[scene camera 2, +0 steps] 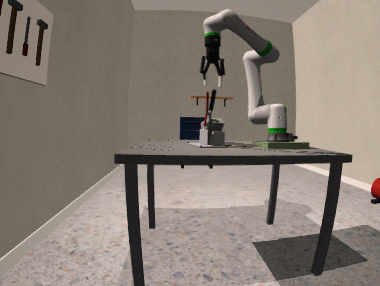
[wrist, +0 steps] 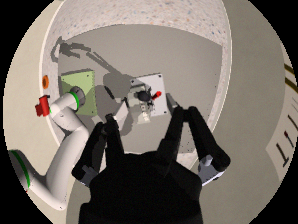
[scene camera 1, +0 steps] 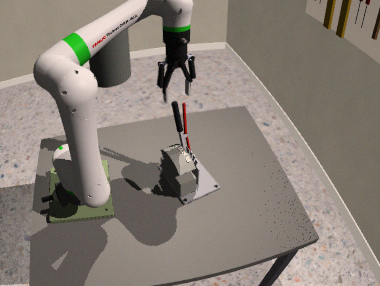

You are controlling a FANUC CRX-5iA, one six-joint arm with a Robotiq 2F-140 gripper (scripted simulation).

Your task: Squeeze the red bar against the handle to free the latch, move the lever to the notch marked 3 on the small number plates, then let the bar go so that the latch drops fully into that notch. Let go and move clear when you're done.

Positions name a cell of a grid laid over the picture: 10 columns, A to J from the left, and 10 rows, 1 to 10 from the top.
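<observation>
You can see my gripper (scene camera 1: E4) here, and there's a sight of the gripper (wrist: E5) from the wrist as well.
</observation>
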